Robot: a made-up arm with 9 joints. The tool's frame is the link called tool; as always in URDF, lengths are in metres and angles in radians. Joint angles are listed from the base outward. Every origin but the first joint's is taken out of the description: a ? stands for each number. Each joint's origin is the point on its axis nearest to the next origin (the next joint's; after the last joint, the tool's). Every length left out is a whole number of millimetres.
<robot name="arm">
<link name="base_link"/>
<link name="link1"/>
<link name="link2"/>
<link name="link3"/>
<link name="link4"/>
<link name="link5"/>
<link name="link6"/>
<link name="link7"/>
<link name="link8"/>
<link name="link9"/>
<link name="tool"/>
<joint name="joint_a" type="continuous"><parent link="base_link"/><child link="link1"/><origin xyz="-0.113 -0.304 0.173" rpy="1.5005 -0.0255 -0.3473"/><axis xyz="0 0 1"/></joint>
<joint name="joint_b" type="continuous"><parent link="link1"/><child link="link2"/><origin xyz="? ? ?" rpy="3.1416 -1.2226 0"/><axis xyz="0 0 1"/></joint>
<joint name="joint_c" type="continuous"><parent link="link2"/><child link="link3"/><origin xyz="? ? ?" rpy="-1.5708 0 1.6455"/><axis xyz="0 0 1"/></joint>
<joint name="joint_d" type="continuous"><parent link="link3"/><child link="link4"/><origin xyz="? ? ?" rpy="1.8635 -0.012 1.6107"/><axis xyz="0 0 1"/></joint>
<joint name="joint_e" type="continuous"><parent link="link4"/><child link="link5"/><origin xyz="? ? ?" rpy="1.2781 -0.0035 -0.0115"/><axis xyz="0 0 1"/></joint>
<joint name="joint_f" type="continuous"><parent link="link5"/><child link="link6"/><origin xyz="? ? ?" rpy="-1.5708 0 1.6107"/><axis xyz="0 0 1"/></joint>
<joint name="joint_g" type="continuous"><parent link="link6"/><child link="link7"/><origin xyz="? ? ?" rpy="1.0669 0.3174 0.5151"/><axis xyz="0 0 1"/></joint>
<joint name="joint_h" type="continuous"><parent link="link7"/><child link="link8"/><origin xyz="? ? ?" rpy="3.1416 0.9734 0"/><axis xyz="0 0 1"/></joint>
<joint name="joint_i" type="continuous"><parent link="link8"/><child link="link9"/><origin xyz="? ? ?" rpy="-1.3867 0.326 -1.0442"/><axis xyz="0 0 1"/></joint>
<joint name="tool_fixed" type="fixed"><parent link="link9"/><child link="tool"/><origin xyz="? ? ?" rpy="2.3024 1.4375 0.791"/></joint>
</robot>
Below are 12 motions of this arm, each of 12 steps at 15 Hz.
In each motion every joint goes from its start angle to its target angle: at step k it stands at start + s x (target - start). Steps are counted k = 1, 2, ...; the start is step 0. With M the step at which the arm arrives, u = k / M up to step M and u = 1 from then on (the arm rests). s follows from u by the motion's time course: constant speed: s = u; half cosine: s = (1 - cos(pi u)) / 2; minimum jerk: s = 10 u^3 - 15 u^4 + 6 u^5.
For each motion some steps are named. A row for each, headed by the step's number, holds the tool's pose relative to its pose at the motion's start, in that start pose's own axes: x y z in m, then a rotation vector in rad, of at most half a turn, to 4 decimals.
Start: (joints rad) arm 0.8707 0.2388 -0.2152 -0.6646 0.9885 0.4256 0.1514 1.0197 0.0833
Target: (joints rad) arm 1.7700 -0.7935 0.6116 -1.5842 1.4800 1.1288 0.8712 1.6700 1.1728
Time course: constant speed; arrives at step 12
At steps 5, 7, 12:
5: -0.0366 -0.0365 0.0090 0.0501 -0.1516 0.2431
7: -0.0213 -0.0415 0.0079 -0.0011 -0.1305 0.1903
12: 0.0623 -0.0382 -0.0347 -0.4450 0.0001 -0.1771

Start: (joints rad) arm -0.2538 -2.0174 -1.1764 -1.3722 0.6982 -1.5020 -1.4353 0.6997 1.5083
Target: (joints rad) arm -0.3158 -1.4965 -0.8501 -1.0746 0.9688 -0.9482 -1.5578 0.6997 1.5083
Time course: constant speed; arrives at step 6
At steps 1, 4, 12:
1: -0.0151 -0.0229 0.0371 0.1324 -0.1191 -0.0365
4: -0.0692 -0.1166 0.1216 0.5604 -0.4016 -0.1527
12: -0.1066 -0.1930 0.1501 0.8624 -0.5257 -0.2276

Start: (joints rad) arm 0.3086 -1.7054 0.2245 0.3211 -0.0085 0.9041 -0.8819 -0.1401 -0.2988
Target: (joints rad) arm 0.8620 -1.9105 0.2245 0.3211 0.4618 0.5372 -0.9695 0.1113 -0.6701
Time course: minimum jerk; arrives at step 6
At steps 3, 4, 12:
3: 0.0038 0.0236 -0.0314 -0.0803 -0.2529 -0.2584
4: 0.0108 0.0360 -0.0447 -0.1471 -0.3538 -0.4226
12: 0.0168 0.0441 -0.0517 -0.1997 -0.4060 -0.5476

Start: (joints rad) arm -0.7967 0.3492 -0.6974 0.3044 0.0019 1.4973 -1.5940 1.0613 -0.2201
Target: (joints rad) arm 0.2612 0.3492 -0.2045 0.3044 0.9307 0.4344 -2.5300 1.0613 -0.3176
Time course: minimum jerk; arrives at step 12
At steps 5, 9, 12:
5: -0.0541 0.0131 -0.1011 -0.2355 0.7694 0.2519
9: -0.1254 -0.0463 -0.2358 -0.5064 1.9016 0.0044
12: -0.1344 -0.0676 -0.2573 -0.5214 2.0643 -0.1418

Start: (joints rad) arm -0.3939 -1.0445 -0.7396 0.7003 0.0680 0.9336 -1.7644 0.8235 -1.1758
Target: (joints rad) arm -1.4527 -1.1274 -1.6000 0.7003 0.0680 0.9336 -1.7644 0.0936 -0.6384
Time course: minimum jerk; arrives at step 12
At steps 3, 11, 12:
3: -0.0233 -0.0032 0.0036 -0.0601 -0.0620 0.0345
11: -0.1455 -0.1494 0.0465 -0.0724 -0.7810 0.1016
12: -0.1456 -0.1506 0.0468 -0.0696 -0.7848 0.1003

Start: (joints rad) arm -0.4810 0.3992 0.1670 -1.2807 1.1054 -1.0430 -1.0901 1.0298 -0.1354
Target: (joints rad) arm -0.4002 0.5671 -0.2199 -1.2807 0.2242 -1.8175 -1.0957 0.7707 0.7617
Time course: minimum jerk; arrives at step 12
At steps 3, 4, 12:
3: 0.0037 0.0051 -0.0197 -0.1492 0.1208 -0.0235
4: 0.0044 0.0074 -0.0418 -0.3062 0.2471 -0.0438
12: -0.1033 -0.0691 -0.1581 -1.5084 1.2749 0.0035

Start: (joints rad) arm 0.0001 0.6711 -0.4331 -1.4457 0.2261 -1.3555 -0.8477 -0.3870 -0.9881
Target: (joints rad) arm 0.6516 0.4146 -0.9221 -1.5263 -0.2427 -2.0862 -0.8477 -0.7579 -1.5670
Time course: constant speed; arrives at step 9
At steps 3, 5, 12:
3: 0.0056 -0.0419 -0.0363 -0.2811 -0.5165 0.0033
5: 0.0085 -0.0705 -0.0493 -0.4640 -0.8805 0.0707
12: 0.0051 -0.1250 -0.0586 -0.8845 -1.5547 0.3930

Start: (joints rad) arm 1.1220 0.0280 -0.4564 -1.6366 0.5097 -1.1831 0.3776 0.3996 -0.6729
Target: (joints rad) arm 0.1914 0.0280 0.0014 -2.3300 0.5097 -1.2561 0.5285 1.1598 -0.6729
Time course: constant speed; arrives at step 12
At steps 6, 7, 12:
6: -0.0016 -0.0490 0.0433 0.6929 -0.1497 0.2387
7: -0.0025 -0.0571 0.0458 0.7923 -0.2224 0.2633
12: -0.0034 -0.0817 0.0440 1.1463 -0.7435 0.2678

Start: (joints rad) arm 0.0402 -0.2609 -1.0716 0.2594 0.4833 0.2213 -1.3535 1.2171 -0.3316
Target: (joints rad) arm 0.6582 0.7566 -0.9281 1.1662 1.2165 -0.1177 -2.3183 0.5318 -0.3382
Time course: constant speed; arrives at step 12
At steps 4, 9, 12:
4: 0.1060 0.0231 -0.0020 0.4182 0.1896 -0.6565
9: 0.1935 -0.0175 -0.0284 1.2268 0.4126 -1.0979
12: 0.2285 -0.0436 -0.0601 1.7794 0.5487 -1.0327

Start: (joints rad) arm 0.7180 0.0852 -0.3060 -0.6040 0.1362 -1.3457 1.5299 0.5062 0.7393
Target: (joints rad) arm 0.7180 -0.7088 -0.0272 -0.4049 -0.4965 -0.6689 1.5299 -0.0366 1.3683
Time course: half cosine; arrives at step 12
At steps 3, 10, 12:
3: -0.0045 0.0021 -0.0037 -0.0624 0.1102 0.1421
10: -0.0427 -0.0423 -0.0733 -1.0541 0.6211 0.8120
12: -0.0436 -0.0527 -0.0803 -1.1794 0.6558 0.8413

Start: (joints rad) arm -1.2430 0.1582 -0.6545 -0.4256 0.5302 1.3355 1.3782 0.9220 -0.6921
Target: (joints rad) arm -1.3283 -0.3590 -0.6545 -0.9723 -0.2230 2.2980 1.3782 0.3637 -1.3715
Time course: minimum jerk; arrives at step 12
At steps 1, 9, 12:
1: 0.0014 0.0001 -0.0002 0.0024 -0.0007 -0.0111
9: 0.1207 -0.0572 -0.0763 -0.1584 -1.2399 -1.2192
12: 0.1218 -0.0621 -0.0913 -0.2409 -1.4708 -1.1828

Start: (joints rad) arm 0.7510 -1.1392 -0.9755 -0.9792 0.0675 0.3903 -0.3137 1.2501 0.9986
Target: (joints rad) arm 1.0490 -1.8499 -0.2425 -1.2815 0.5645 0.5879 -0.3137 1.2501 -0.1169
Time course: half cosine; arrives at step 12
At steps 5, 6, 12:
5: -0.0290 -0.0950 0.0286 0.6197 -0.2213 0.2165
6: -0.0314 -0.1365 0.0286 0.8585 -0.2678 0.2866
12: 0.0057 -0.2873 -0.0357 1.8510 -0.3193 0.4363

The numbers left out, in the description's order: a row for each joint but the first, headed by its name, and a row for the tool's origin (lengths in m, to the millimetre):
joint_b: -0.22 -0.007 0
joint_c: 0.121 0.099 0
joint_d: -0.052 -0.089 0
joint_e: 0.029 -0.023 0
joint_f: -0.021 -0.031 0
joint_g: 0.047 0.007 0
joint_h: 0.041 0.025 0
joint_i: 0.032 0.019 0
tool: 0.108 -0.06 0

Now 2 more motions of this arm.
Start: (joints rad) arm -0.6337 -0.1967 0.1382 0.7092 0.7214 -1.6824 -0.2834 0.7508 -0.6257
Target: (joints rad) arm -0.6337 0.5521 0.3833 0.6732 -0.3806 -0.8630 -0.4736 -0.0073 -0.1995
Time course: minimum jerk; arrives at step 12
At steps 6, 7, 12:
6: -0.1258 0.0573 0.0094 -0.0419 0.0490 0.7235
7: -0.1702 0.0538 0.0171 -0.0603 0.0829 0.9469
12: -0.2567 0.0080 0.0391 -0.1682 0.1607 1.4512

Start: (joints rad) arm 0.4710 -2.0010 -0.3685 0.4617 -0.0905 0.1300 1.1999 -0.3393 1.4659
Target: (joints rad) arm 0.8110 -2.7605 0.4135 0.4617 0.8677 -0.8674 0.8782 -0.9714 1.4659
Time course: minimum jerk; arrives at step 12
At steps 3, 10, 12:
3: 0.0065 0.0056 0.0003 -0.0183 -0.1133 -0.1555
10: 0.0080 -0.0569 0.1063 0.1464 -1.0652 -1.4265
12: 0.0009 -0.0603 0.1122 0.1676 -1.1115 -1.4673

